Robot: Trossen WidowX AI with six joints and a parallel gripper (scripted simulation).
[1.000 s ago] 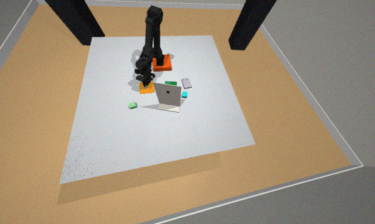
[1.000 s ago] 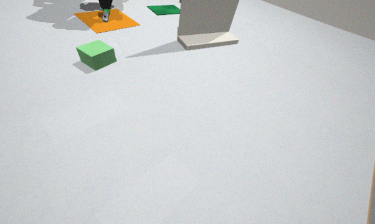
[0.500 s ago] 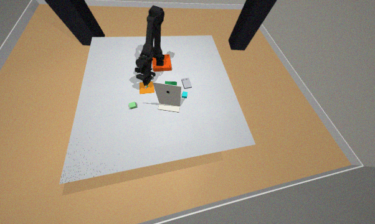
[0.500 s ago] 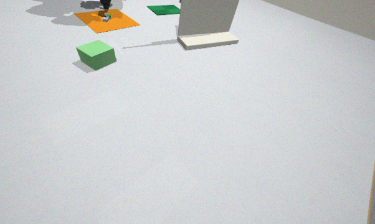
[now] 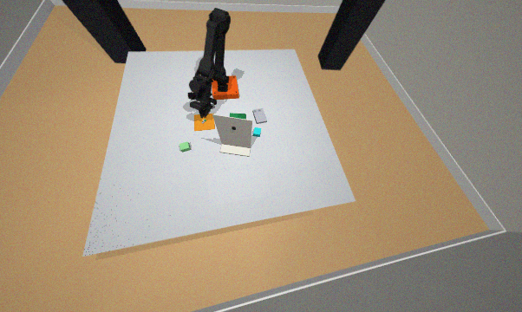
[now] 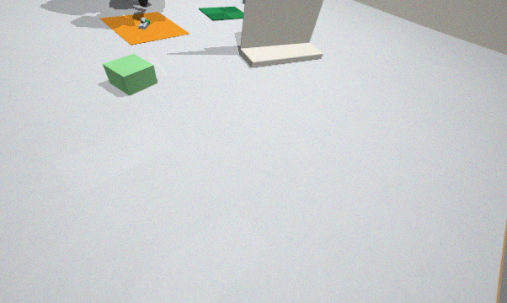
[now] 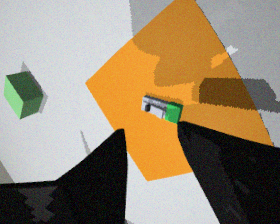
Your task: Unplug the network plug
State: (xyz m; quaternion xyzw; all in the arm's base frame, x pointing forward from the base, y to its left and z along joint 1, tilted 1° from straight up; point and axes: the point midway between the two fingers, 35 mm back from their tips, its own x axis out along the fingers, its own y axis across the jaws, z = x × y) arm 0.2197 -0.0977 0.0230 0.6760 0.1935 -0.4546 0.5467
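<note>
Right now the green plug is 10 mm ahead of my gripper tip, 10 mm to the right of it and 30 mm below it. From my gripper tip the other things lie so: light green cube (190 mm ahead, 90 mm to the right, 20 mm below); orange square (10 mm ahead, 40 mm below); dark green patch (20 mm behind, 200 mm to the left, 40 mm below).
</note>
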